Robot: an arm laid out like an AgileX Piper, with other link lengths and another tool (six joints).
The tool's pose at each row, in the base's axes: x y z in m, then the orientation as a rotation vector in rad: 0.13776 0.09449 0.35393 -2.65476 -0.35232 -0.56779; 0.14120 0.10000 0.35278 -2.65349 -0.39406 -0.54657; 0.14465 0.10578 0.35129 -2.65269 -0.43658 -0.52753; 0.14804 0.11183 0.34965 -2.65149 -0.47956 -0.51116; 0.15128 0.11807 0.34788 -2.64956 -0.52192 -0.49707; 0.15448 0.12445 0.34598 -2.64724 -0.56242 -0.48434; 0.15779 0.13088 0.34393 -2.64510 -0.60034 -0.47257
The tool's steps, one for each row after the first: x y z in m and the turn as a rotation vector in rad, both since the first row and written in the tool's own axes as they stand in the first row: 0.00342 -0.00341 0.00450 0.00805 -0.02025 -0.02547; 0.00673 -0.00694 0.00940 0.01445 -0.03939 -0.05205; 0.00998 -0.01068 0.01453 0.01991 -0.05680 -0.07950; 0.01306 -0.01459 0.01980 0.02487 -0.07249 -0.10695; 0.01607 -0.01860 0.02522 0.02931 -0.08695 -0.13338; 0.01912 -0.02257 0.03083 0.03289 -0.10043 -0.15822
